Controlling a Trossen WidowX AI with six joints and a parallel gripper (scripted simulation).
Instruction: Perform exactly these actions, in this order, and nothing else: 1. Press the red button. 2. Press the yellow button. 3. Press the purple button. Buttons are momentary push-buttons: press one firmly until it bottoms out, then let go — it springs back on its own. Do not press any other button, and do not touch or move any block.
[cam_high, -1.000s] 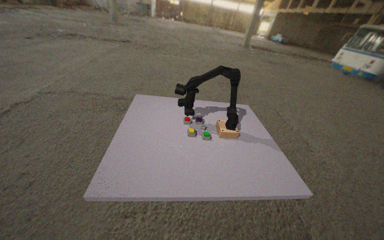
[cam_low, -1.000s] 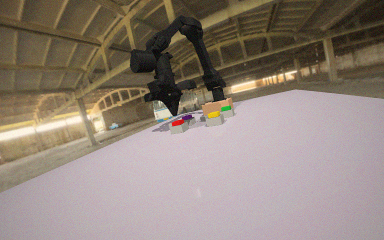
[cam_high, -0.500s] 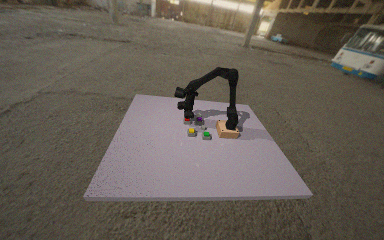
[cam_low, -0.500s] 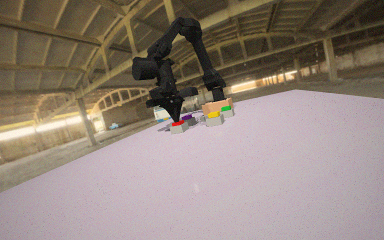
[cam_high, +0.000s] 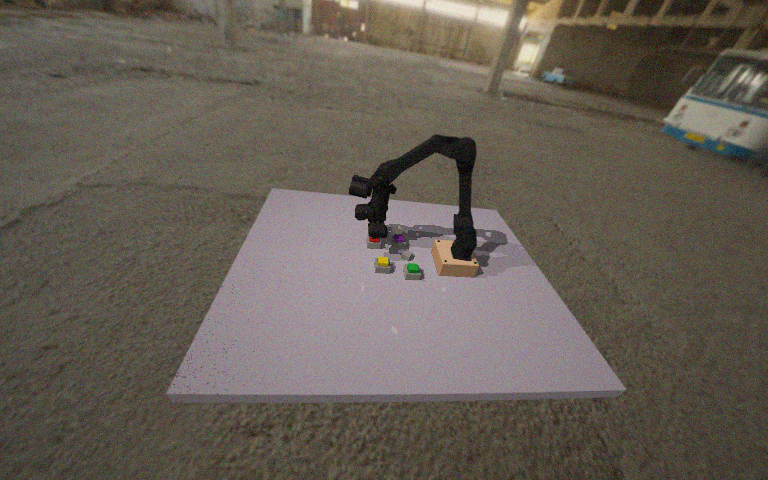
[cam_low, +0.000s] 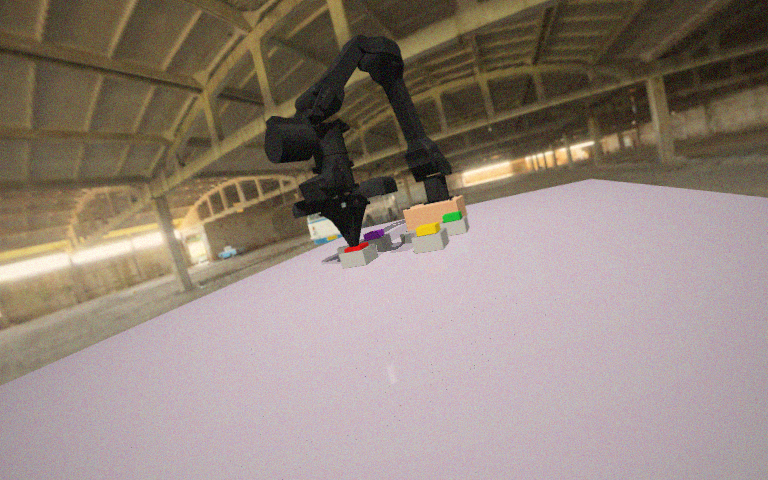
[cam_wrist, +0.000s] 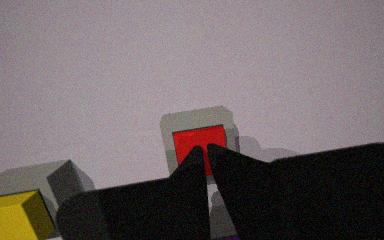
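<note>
My gripper tip is 10 mm above the red button. From my gripper tip the other things lie so: grey block: 130 mm behind, 40 mm to the left, 20 mm below; then yellow button: 120 mm to the left, 40 mm behind; then purple button: 90 mm behind, 20 mm to the right.
</note>
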